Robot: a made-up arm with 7 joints.
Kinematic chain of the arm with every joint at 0, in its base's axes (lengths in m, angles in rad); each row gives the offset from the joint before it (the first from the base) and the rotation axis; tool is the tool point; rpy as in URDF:
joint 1: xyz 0 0 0.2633 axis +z
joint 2: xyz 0 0 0 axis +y
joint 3: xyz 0 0 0.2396 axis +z
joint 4: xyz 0.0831 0 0 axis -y
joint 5: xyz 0.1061 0 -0.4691 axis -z
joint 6: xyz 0 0 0 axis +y
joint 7: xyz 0.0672 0 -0.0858 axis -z
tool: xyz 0 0 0 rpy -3.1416 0 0
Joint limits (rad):
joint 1: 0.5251..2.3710
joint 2: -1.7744..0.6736
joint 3: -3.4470..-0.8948
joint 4: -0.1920..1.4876
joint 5: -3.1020..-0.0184
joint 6: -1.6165..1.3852
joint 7: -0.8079..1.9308
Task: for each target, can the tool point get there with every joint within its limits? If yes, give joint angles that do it. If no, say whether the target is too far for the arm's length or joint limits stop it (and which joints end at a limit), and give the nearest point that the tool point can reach.
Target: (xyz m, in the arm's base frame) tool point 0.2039 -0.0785 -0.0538
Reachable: yes | joints 0.8229 -0.0723 -1.1377 0.0795 -0.9016 1.0551 1.4405
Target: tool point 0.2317 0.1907 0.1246
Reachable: yes | joints 2.1517 -0.3296 -1.8034 0.4628 -2.5847 -1.2230 0.5869
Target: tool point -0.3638 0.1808 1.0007
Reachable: no: joint limits stop it (at a limit: joint 1, joint 2, joint 3, joint 4, joint 6) | nearest point -0.3370 0.0830 0.9132 | short by 0.134 m
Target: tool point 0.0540 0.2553 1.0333
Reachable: no: joint limits stop it (at a limit: joint 1, joint 3, joint 4) | nearest point 0.1905 0.3379 0.8097 | short by 0.275 m
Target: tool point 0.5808 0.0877 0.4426
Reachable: yes | joints 1.4088 -0.7612 -1.2231 0.9303 -1.1383 0.1522 0.5414
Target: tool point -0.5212 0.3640 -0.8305
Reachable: no: too far | nearest point -0.2955 0.1014 -0.4056 | short by 0.548 m
